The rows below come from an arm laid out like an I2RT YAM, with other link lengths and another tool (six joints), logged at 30 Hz.
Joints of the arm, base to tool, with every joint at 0 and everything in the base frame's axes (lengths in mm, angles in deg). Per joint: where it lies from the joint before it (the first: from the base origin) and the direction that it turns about. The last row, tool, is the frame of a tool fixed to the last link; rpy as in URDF.
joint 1: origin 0.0 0.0 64.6 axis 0 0 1
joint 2: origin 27.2 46.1 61.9 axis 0 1 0
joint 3: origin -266.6 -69.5 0.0 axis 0 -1 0
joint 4: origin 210.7 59.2 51.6 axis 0 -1 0
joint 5: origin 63.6 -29.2 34.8 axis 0 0 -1
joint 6: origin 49.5 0.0 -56.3 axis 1 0 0
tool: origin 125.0 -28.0 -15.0 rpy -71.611 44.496 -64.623
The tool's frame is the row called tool.
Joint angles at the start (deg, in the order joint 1, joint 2, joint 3, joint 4, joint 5, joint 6):
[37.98, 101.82, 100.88, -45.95, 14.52, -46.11]
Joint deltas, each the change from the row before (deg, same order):
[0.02, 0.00, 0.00, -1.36, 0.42, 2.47]
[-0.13, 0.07, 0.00, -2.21, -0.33, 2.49]
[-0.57, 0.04, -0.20, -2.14, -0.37, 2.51]
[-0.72, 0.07, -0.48, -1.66, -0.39, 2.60]
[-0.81, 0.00, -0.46, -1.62, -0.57, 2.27]
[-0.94, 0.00, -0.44, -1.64, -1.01, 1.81]
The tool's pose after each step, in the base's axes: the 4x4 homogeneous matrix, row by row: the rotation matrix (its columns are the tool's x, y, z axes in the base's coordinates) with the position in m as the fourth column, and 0 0 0 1 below. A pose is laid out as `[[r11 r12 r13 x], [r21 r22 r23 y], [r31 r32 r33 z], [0 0 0 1]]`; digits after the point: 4 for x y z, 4 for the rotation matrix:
[[0.6034 -0.6168 0.5054 0.3830], [-0.7935 -0.4015 0.4574 0.2130], [-0.0792 -0.6771 -0.7317 0.2596], [0 0 0 1]]
[[0.5750 -0.6567 0.4880 0.3772], [-0.8107 -0.3772 0.4478 0.2080], [-0.1100 -0.6531 -0.7493 0.2527], [0 0 0 1]]
[[0.5374 -0.6986 0.4724 0.3723], [-0.8318 -0.3466 0.4336 0.1999], [-0.1392 -0.6259 -0.7674 0.2453], [0 0 0 1]]
[[0.4939 -0.7382 0.4595 0.3682], [-0.8533 -0.3097 0.4196 0.1914], [-0.1674 -0.5993 -0.7828 0.2374], [0 0 0 1]]
[[0.4518 -0.7731 0.4452 0.3639], [-0.8710 -0.2743 0.4076 0.1830], [-0.1930 -0.5719 -0.7973 0.2304], [0 0 0 1]]
[[0.4139 -0.8051 0.4249 0.3593], [-0.8837 -0.2432 0.3999 0.1752], [-0.2186 -0.5410 -0.8121 0.2235], [0 0 0 1]]

